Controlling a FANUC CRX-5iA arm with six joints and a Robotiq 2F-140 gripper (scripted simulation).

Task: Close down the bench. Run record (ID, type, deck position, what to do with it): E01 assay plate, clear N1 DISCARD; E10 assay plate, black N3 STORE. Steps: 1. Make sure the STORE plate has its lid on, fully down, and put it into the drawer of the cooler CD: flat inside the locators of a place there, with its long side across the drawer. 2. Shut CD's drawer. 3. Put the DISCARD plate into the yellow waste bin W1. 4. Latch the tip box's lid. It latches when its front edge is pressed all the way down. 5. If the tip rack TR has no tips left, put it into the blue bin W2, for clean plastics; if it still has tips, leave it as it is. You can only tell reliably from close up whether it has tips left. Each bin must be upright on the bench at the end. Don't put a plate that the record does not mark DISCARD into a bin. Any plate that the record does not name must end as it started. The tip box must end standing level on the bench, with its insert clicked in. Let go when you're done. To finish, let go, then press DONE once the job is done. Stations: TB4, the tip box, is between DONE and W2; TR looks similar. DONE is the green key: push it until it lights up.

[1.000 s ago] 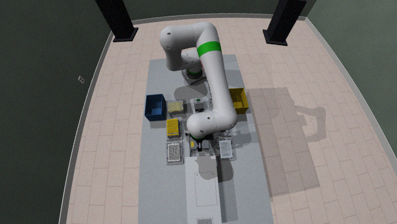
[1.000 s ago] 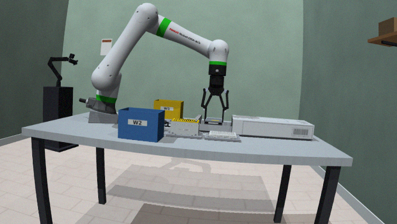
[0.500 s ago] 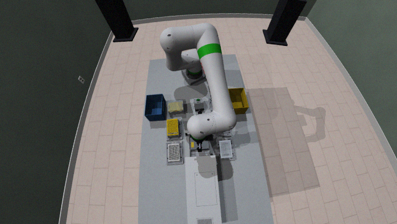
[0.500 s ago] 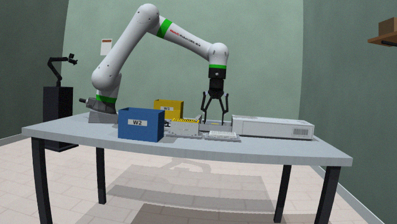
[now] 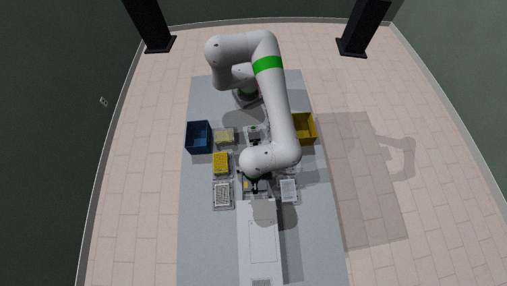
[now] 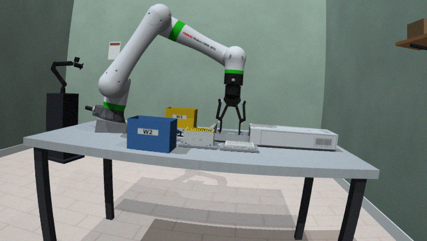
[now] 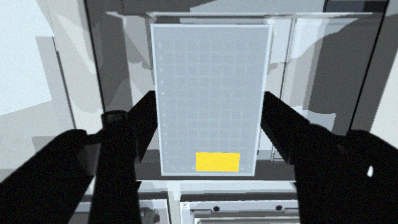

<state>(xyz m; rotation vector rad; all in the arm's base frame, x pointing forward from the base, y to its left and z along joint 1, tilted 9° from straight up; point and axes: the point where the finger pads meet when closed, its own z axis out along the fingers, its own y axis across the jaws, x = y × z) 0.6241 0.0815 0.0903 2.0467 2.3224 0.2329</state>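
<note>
Right now the clear plate lid is 2 cm below my hand. The rest, counted from my hand: cooler CD: 17 cm ahead, 2 cm to the left, 2 cm below; cooler drawer: 3 cm ahead, 2 cm below; black assay plate: 2 cm below.
</note>
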